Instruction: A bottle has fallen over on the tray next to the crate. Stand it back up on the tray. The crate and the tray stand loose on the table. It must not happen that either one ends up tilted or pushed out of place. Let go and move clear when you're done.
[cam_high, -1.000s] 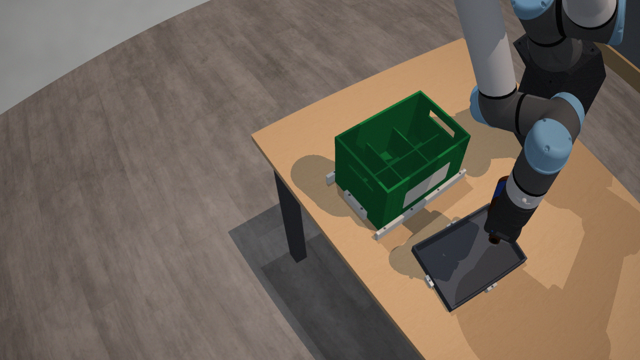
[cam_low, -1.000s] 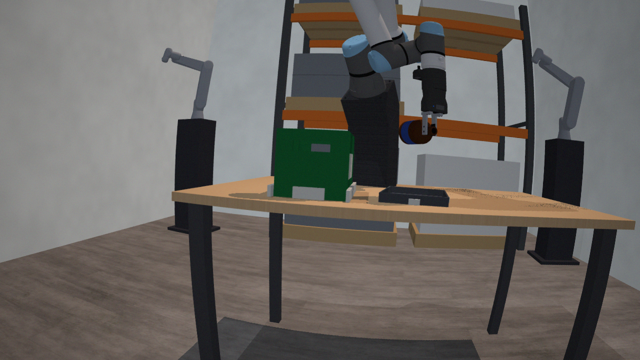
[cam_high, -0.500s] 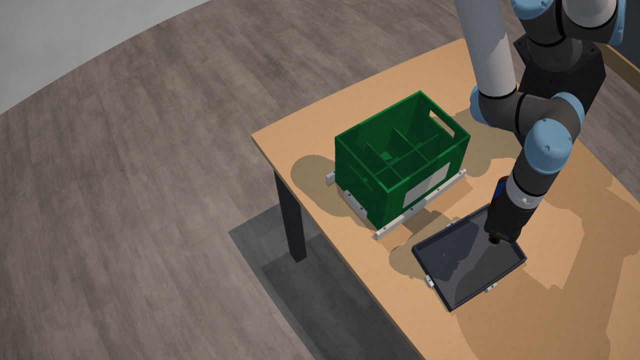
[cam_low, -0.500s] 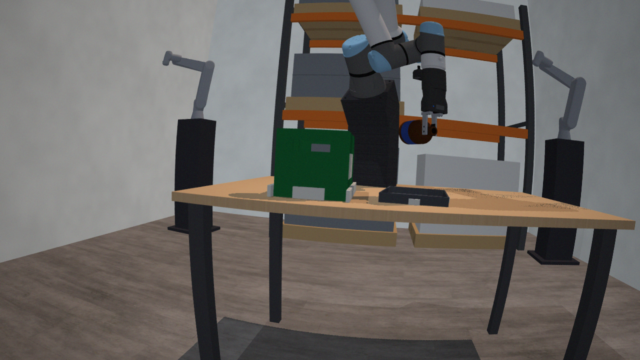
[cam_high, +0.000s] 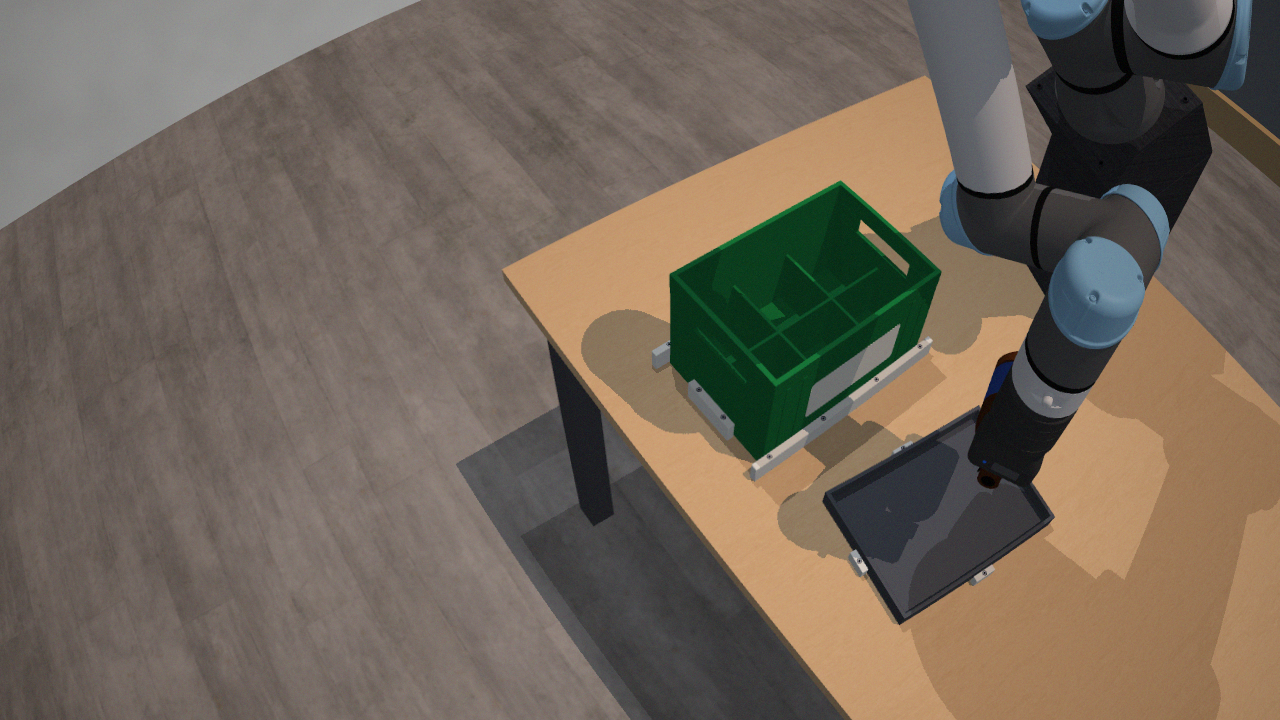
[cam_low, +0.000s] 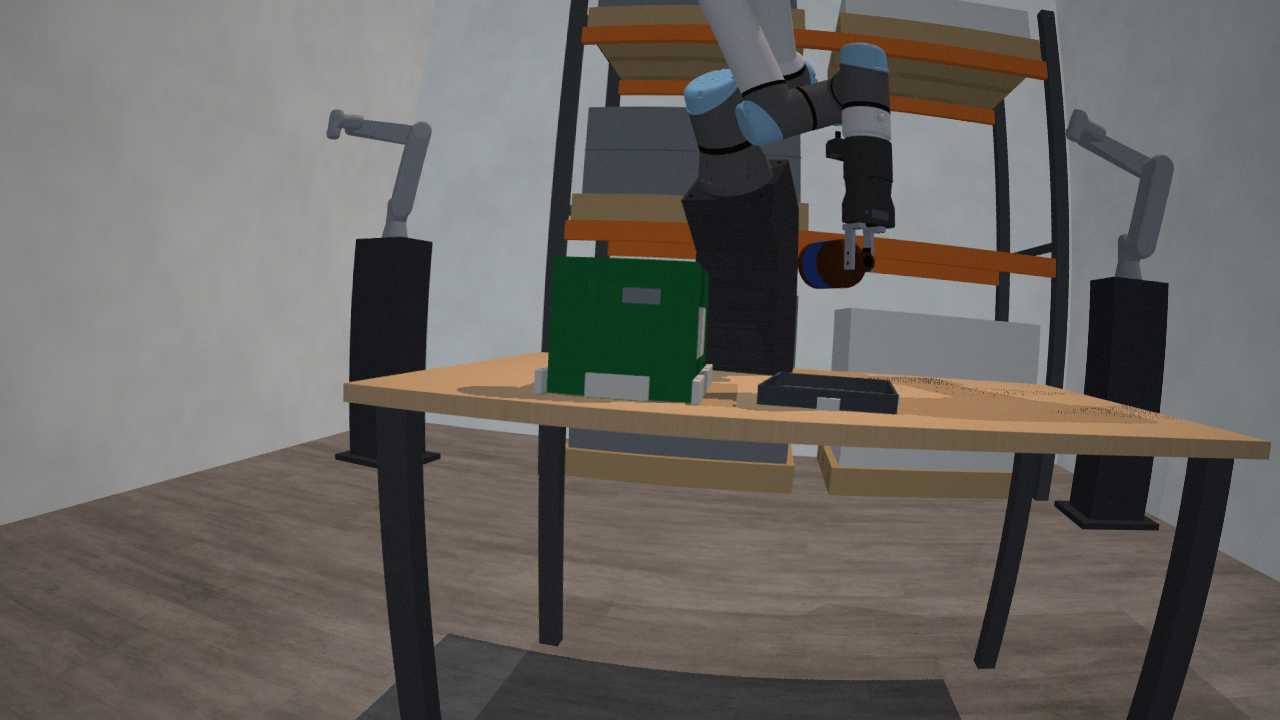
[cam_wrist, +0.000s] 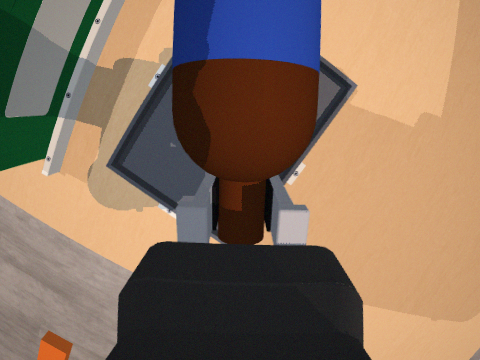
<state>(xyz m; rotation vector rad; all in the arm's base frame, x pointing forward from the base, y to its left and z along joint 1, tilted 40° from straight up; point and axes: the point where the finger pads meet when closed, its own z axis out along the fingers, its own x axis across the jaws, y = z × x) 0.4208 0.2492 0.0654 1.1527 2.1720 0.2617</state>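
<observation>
The brown bottle lies 40 mm behind my hand, 30 mm to the right of it and 10 mm below it. The rest, counted from my hand: green crate 10 mm ahead, 320 mm to the right, 120 mm below; then dark grey tray 20 mm behind, 30 mm to the right, 190 mm below.
</observation>
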